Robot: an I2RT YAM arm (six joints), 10 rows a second.
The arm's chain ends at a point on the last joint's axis. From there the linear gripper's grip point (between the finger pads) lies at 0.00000 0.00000 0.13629 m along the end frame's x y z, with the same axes.
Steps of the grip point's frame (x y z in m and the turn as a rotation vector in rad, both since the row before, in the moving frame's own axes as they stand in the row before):
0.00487 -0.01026 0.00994 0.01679 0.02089 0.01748
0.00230 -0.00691 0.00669 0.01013 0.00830 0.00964
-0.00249 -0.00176 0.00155 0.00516 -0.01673 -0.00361
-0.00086 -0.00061 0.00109 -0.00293 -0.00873 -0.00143
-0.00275 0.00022 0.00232 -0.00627 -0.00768 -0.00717
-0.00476 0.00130 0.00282 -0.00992 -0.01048 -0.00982
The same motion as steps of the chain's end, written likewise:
0.00200 -0.00800 0.00999 0.01679 0.02089 0.01748
0.00116 -0.00553 0.00670 0.01013 0.00830 0.00964
-0.00021 -0.00106 0.00157 0.00516 -0.01673 -0.00361
0.00033 -0.00101 0.00110 -0.00293 -0.00873 -0.00143
-0.00171 -0.00064 0.00233 -0.00627 -0.00768 -0.00717
-0.00334 -0.00006 0.00283 -0.00992 -0.01048 -0.00982

